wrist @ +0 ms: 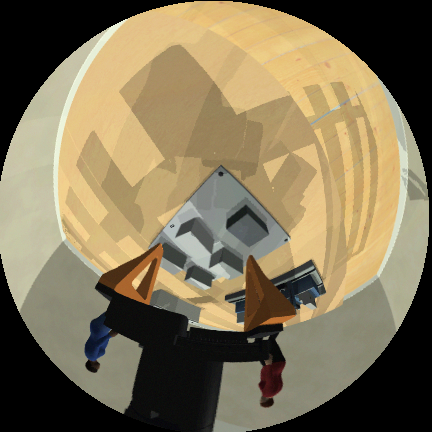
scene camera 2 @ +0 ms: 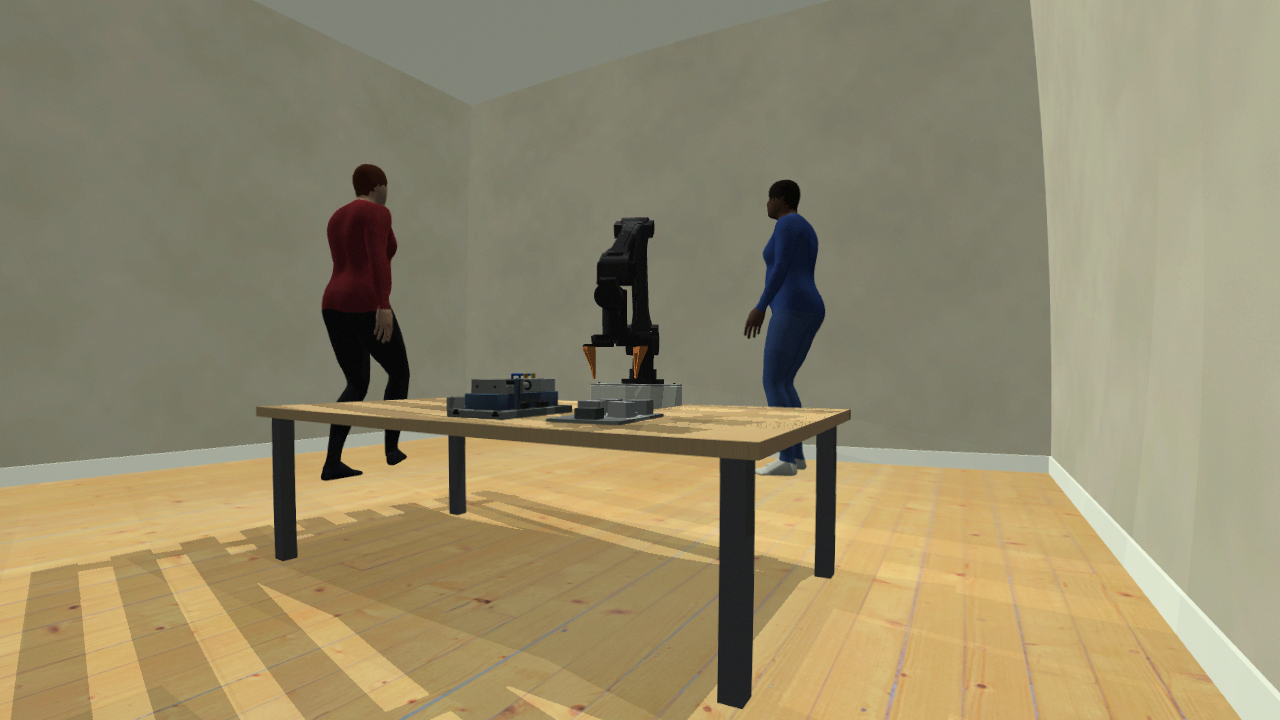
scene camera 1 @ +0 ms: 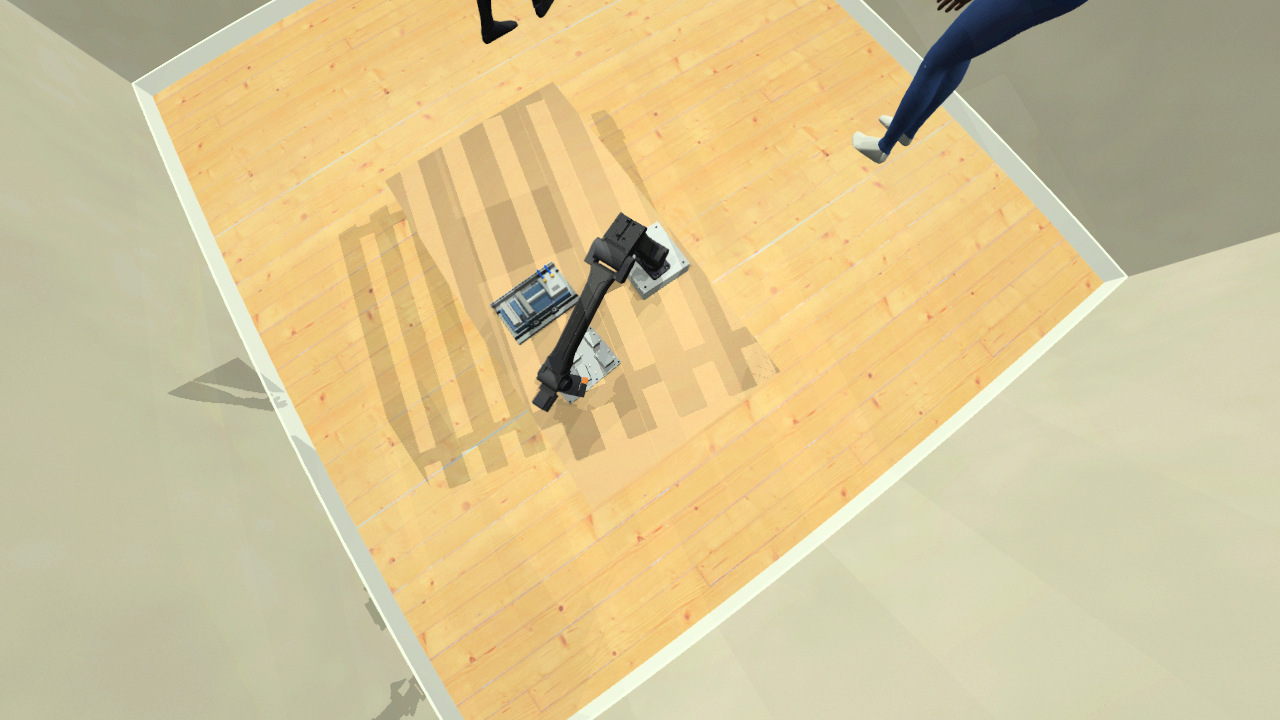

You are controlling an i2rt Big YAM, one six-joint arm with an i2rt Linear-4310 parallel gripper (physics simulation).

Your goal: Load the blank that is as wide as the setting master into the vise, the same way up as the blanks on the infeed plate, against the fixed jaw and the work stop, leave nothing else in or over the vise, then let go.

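Where they show: gripper, fingertip midpoint: (wrist: 203, 253) (scene camera 2: 615, 378); arm's base at its link origin: (scene camera 2: 642, 383) (scene camera 1: 652, 263).
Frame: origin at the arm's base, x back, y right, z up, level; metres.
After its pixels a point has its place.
Note:
My gripper (scene camera 2: 614, 377) @(x -0.537, y -0.163, z 0.026 m) (wrist: 203, 253) @(x -0.537, y -0.163, z 0.026 m) is open and empty, its orange fingers pointing down above the infeed plate (wrist: 215, 192) @(x -0.558, y -0.178, z -0.066 m). On that plate stand several grey rectangular blanks of different sizes. A large dark-topped block (wrist: 247, 227) @(x -0.560, y -0.112, z -0.042 m) (scene camera 2: 588, 410) @(x -0.576, y -0.115, z -0.046 m) stands near one corner; lighter blanks (wrist: 196, 235) @(x -0.497, y -0.159, z -0.035 m) (wrist: 226, 262) @(x -0.483, y -0.080, z -0.034 m) (wrist: 200, 276) @(x -0.384, y -0.069, z -0.045 m) (wrist: 172, 255) @(x -0.399, y -0.155, z -0.047 m) stand closer to the fingers. The blue and grey vise (scene camera 1: 535, 302) @(x -0.441, y 0.181, z -0.014 m) (scene camera 2: 510, 401) @(x -0.522, y 0.141, z -0.034 m) stands beside the plate, partly behind one finger in the wrist view. Light grey pieces show on top of the vise. Which one is the setting master, I cannot tell.
The robot's pale base block (scene camera 1: 660, 277) @(x -0.015, y -0.063, z 0.000 m) (scene camera 2: 671, 394) @(x 0.032, y -0.087, z -0.035 m) stands at the back of the wooden table (scene camera 2: 778, 425) @(x -0.472, y -0.525, z -0.075 m). The arm hangs over part of the plate in the first scene view. A person in red (scene camera 2: 359, 255) and one in blue (scene camera 2: 792, 259) stand beyond the table.

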